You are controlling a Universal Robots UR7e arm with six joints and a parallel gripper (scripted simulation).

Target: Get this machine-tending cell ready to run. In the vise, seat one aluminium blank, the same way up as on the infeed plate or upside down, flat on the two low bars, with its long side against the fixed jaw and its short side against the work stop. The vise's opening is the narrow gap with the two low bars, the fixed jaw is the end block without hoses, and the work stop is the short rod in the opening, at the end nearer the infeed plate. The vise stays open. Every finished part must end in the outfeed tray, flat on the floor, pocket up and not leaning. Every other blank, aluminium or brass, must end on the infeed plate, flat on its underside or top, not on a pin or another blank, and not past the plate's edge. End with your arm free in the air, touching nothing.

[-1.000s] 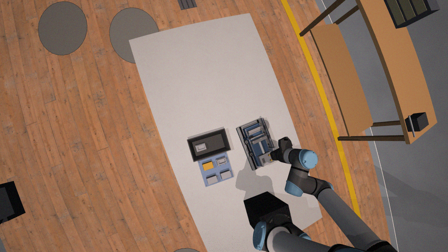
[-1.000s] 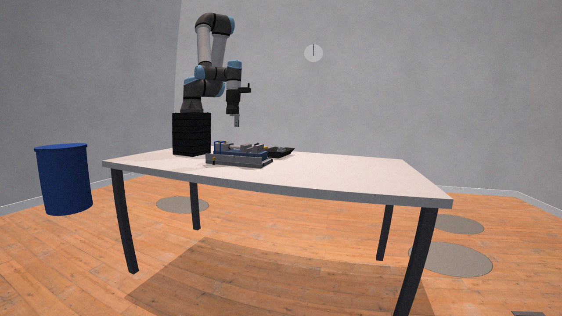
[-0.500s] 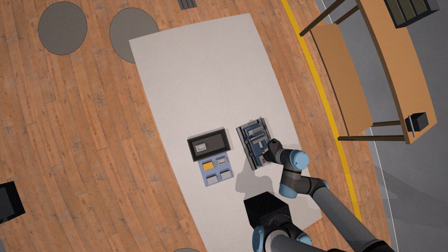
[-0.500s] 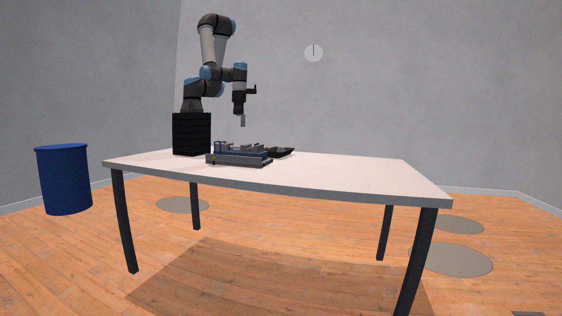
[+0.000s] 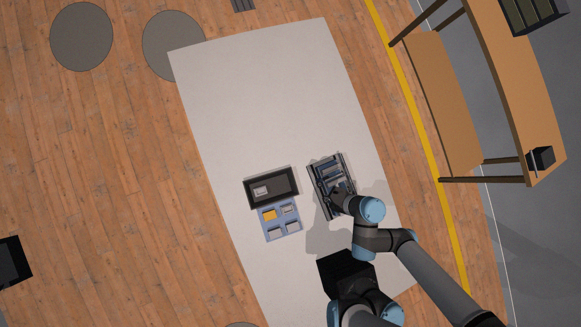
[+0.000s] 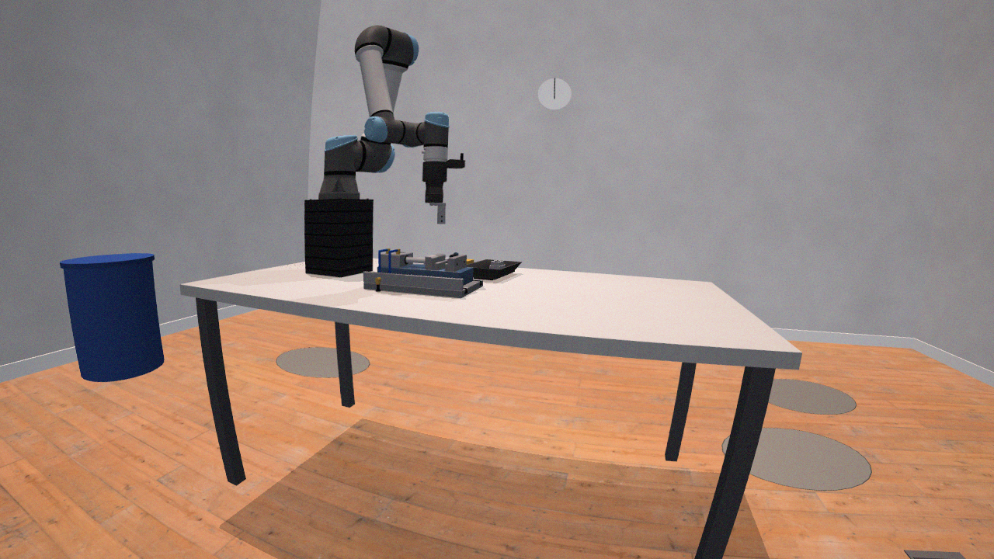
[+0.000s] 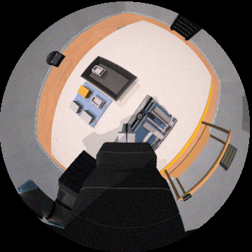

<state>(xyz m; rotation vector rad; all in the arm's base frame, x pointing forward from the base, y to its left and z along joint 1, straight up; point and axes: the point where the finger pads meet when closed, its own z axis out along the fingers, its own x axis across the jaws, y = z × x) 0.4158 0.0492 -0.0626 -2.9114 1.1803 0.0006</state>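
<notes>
The brass blank lies 240 mm to the left of my hand, 170 mm below it and 50 mm behind it. The rest, counted from my hand: vise 160 mm below, 100 mm to the right, 20 mm ahead.
</notes>
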